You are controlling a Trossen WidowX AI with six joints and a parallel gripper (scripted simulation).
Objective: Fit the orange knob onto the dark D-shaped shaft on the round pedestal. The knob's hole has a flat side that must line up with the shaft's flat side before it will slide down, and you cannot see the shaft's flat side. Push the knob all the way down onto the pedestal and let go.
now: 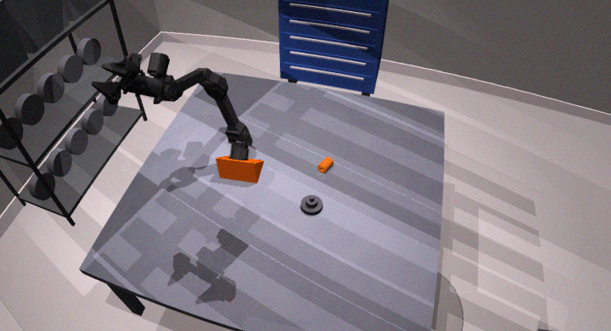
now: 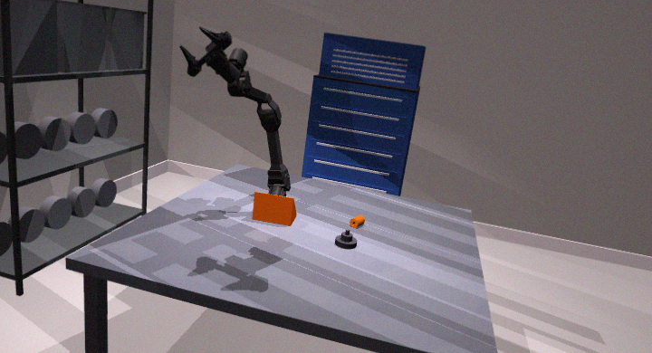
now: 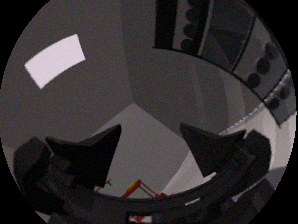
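The orange knob lies 680 mm below my gripper tip, 570 mm ahead of it and 460 mm to the left of it. From my gripper tip the other things lie so: dark round pedestal (670 mm below, 570 mm ahead, 250 mm to the left).
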